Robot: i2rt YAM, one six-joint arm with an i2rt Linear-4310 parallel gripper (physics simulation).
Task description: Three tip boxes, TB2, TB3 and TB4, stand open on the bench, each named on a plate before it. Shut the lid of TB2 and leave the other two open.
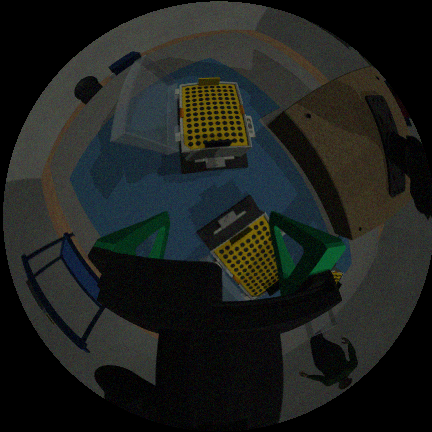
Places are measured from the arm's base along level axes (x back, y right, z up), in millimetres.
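Where they show: gripper, fingertip midpoint: (218, 216).
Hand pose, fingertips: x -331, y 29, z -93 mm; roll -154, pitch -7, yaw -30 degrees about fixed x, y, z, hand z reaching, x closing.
Note:
After its pixels a point has its place.
My gripper (218, 216) @(y 29, x -331, z -93 mm) is open, its green fingers wide apart with nothing between the tips. Beyond them, at the top centre, a tip box (214, 115) @(y 138, x -270, z -136 mm) with a yellow perforated rack stands open. Its clear lid (145, 112) @(y 161, x -342, z -90 mm) lies back to the left, and its name plate (250, 126) @(y 118, x -203, z -191 mm) on the right is too dim to read surely. A second tip box (245, 257) @(y -47, x -327, z -136 mm) stands turned at an angle by the right finger, which hides part of it. Its clear lid is mostly hidden below my gripper body. A yellow corner of a third tip box (338, 276) @(y -273, x -143, z -136 mm) shows beyond the right finger. I cannot tell which is TB2.
The boxes stand on a blue mat (160, 185) @(y 99, x -385, z -193 mm). A large brown block (340, 150) @(y 21, x -112, z -99 mm) with a black bar (386, 145) @(y 8, x -36, z -10 mm) stands on the right. A blue frame (55, 305) stands at the lower left. A small figure (330, 357) shows at the lower right.

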